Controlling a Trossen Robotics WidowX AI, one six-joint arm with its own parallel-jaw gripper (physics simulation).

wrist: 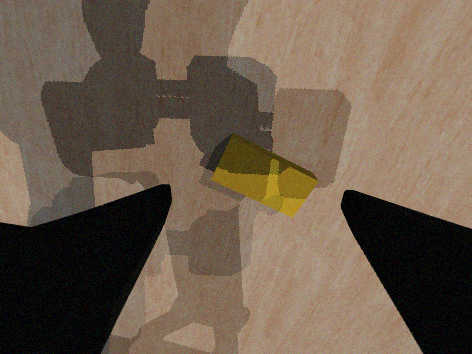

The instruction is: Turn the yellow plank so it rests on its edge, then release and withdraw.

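Note:
The yellow plank [292, 187] lies on the wooden table near the middle of the wrist view, its long side running from upper left to lower right. A broad yellow face points up at the camera, partly in shadow, and a dark end shows at its upper left. Whether it lies flat or on its edge is hard to tell from above. My gripper [256, 195] is open and empty, its two black fingers wide apart at the left and right of the view. The plank shows between and a little above the fingertips in the image, touching neither.
The light wooden table top [390, 100] spreads around the plank. Dark, overlapping shadows of the arm and gripper fall across the left and middle of it and partly over the plank.

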